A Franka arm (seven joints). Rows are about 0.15 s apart.
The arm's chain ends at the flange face. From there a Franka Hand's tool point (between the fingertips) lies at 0.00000 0.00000 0.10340 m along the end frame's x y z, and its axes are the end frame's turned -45 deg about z.
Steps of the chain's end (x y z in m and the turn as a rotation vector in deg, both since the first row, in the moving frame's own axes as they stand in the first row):
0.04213, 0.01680, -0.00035, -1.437, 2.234, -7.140
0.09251, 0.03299, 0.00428, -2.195, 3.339, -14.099
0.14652, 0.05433, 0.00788, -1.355, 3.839, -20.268
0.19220, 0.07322, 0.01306, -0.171, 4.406, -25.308
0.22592, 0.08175, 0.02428, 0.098, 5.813, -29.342
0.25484, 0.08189, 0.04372, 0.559, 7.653, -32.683
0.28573, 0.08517, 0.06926, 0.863, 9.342, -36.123
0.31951, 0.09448, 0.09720, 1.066, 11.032, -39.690
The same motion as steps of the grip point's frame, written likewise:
0.01922, 0.04628, -0.00046, -2.596, 0.564, -7.140
0.04440, 0.09555, 0.00403, -3.913, 0.809, -14.099
0.06945, 0.14795, 0.00762, -3.673, 1.756, -20.268
0.09063, 0.19215, 0.01276, -3.236, 2.995, -25.308
0.11097, 0.22263, 0.02376, -4.041, 4.180, -29.342
0.13469, 0.24374, 0.04282, -5.016, 5.807, -32.683
0.15723, 0.26837, 0.06792, -5.996, 7.216, -36.123
0.17748, 0.29926, 0.09535, -7.047, 8.555, -39.690

